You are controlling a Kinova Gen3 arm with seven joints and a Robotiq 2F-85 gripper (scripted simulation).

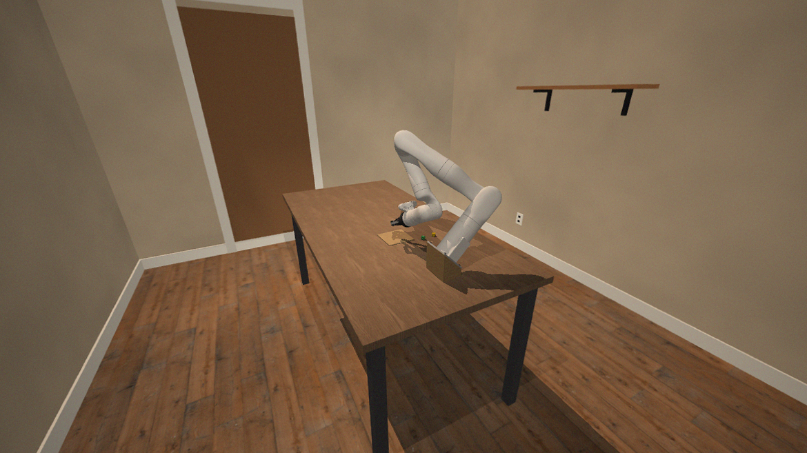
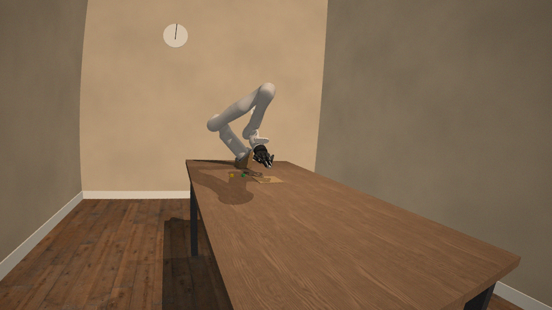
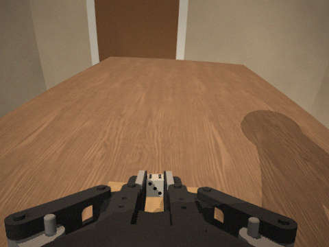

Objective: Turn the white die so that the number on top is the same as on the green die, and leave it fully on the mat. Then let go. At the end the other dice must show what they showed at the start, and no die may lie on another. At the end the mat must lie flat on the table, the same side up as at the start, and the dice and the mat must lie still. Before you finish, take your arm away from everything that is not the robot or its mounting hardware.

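Now: the tan mat 10 mm ahead of my hand and 80 mm below it. Also, from my hand: green die: 90 mm behind, 110 mm to the right, 80 mm below; then white die: 10 mm ahead, 10 mm below; then yellow die: 80 mm behind, 180 mm to the right, 80 mm below.
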